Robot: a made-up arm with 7 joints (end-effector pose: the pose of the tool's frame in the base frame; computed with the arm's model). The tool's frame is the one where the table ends. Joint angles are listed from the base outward.
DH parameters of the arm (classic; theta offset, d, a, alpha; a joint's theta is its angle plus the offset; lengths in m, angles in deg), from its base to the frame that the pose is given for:
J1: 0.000 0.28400 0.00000 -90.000
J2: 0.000 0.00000 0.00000 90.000
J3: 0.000 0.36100 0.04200 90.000
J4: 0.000 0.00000 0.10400 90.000
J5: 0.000 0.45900 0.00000 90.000
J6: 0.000 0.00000 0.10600 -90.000
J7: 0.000 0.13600 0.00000 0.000
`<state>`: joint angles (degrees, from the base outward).
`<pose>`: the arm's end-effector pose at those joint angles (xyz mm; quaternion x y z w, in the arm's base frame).
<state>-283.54 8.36 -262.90 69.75 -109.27 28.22 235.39</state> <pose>-655.5 81.2 529.3 -0.7634 -0.1412 0.4660 0.4244</pose>
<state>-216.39 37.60 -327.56 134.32 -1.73 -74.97 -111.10</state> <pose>-523.8 288.5 866.0 -0.0705 -0.1378 -0.8578 0.4900</pose>
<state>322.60 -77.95 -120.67 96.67 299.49 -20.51 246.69</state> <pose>-831.7 -60.2 234.0 0.7013 -0.2788 -0.3700 0.5418</pose>
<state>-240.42 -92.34 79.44 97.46 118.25 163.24 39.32</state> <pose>-57.9 -693.1 207.6 -0.1286 0.8349 0.1938 0.4989</pose>
